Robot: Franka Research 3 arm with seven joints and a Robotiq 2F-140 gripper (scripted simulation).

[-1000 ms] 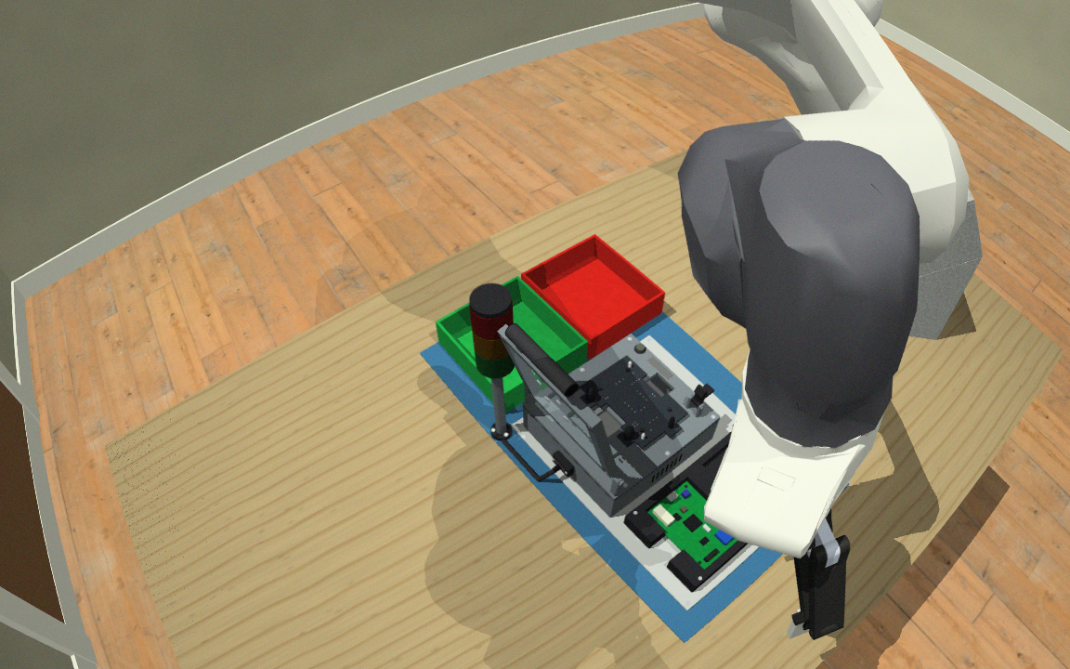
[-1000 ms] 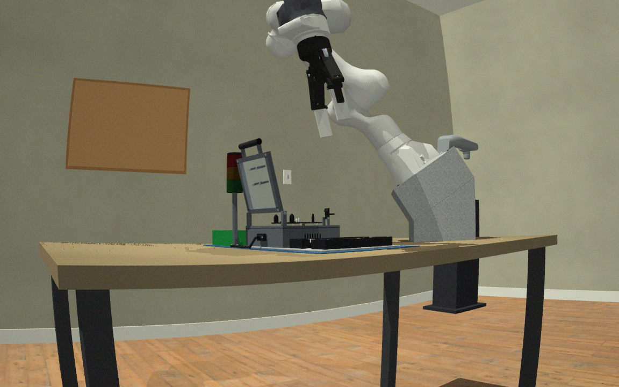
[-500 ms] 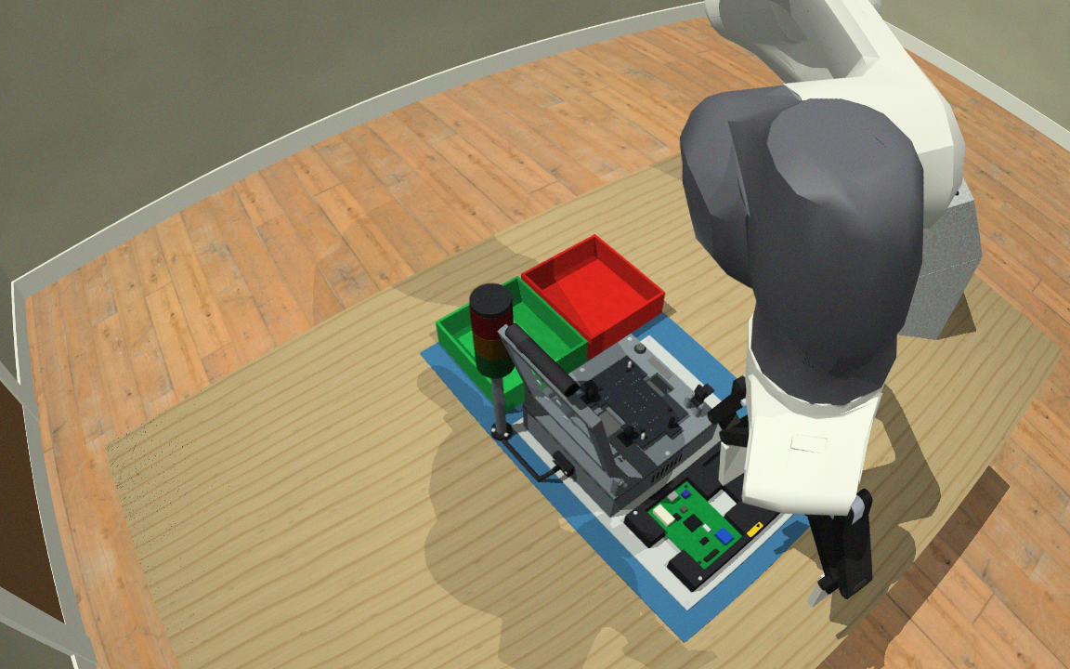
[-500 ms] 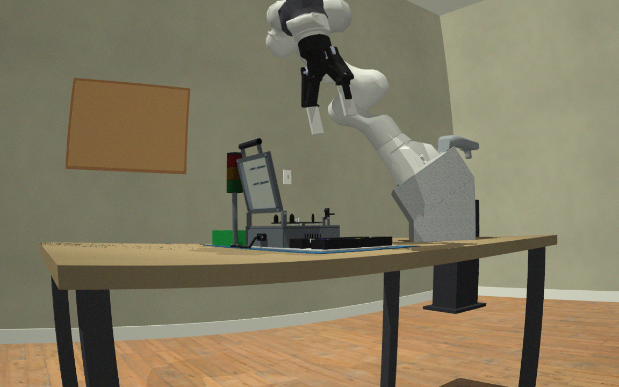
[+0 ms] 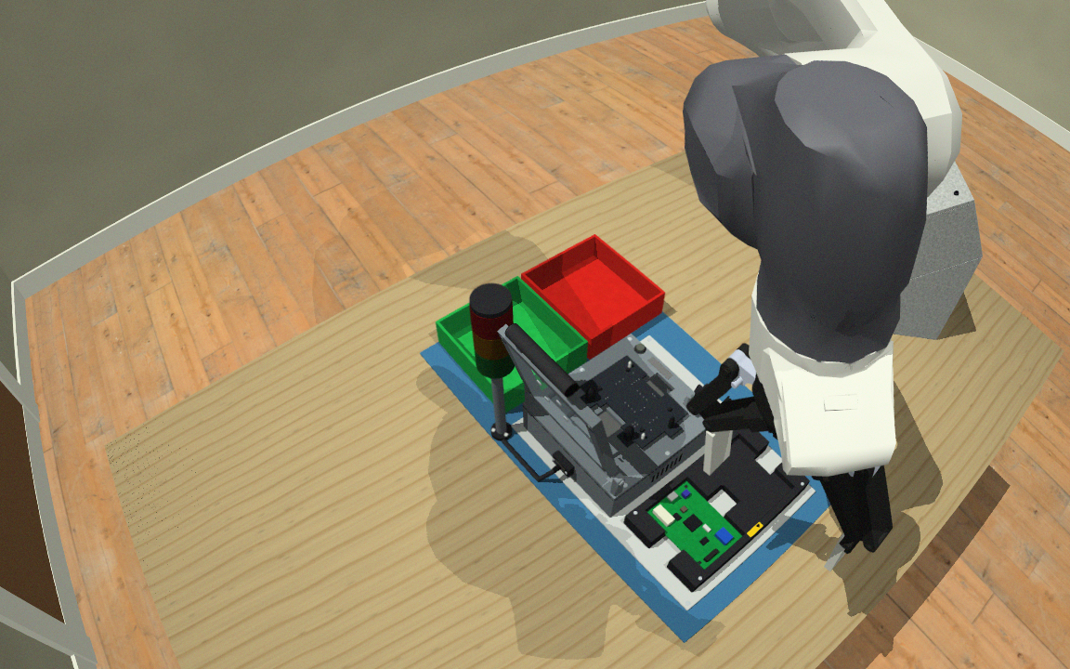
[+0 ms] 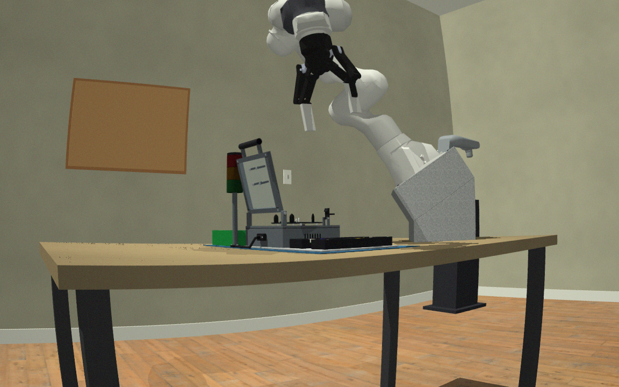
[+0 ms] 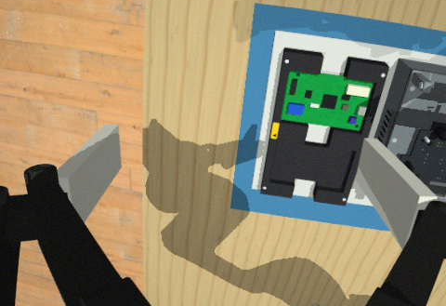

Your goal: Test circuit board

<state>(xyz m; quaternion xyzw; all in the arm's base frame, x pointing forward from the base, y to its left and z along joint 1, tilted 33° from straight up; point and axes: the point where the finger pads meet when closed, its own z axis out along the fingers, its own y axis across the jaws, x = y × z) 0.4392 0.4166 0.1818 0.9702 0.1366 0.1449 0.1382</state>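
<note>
My gripper is now 40 mm past the green circuit board, 100 mm to the left of it and 270 mm above it. The rest, counted from my hand: clear lid 70 mm ahead, 260 mm to the right, 110 mm below; then latch hook 130 mm behind, 230 mm to the right, 200 mm below; then tester plate 50 mm behind, 270 mm to the right, 220 mm below.
</note>
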